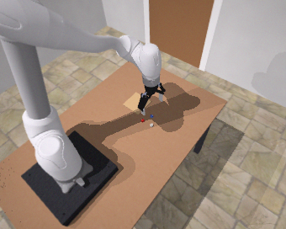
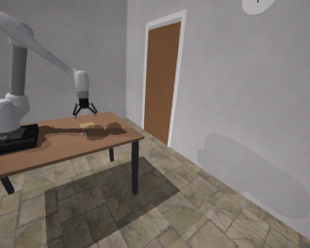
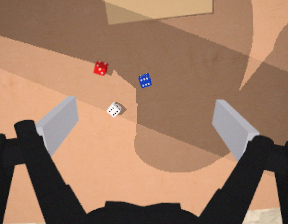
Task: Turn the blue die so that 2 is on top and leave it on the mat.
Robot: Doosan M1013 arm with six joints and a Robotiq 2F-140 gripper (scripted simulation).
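The blue die is 11 cm below my hand. Also, from my hand: white die (11 cm below, 5 cm behind, 4 cm to the right); red die (11 cm below, 6 cm behind, 3 cm to the left); tan mat (16 cm to the left, 12 cm below, 2 cm ahead).
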